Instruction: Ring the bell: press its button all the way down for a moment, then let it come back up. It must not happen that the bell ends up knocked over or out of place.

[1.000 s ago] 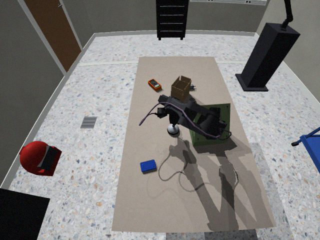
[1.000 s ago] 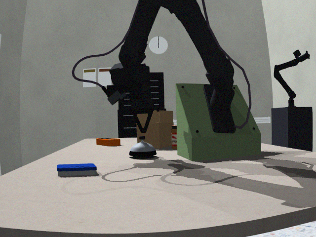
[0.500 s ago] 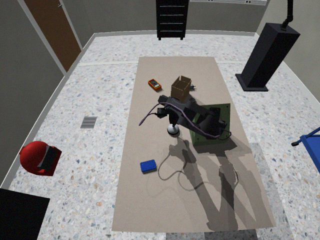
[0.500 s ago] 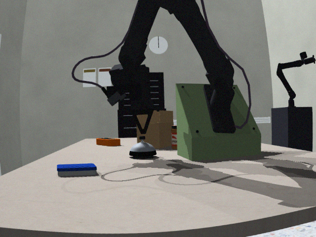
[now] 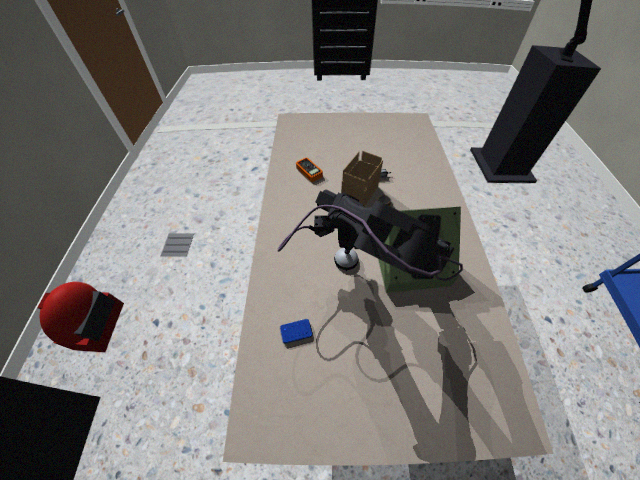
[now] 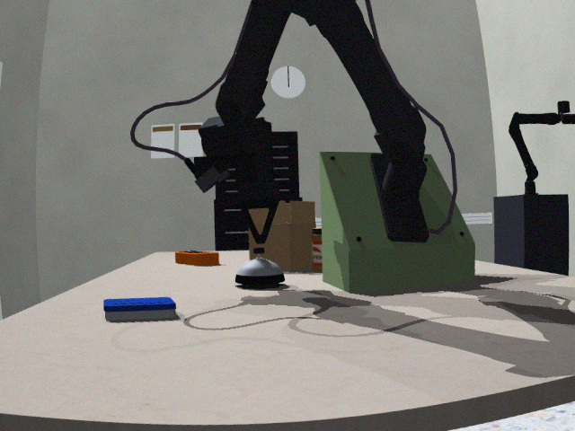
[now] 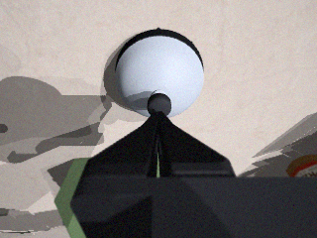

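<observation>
Now: hand 30 mm above the bell button. Round my hand: bell 40 mm below; then blue block 250 mm to the left, 170 mm ahead, 70 mm below; then can 210 mm to the right, 150 mm behind, 40 mm below.
</observation>
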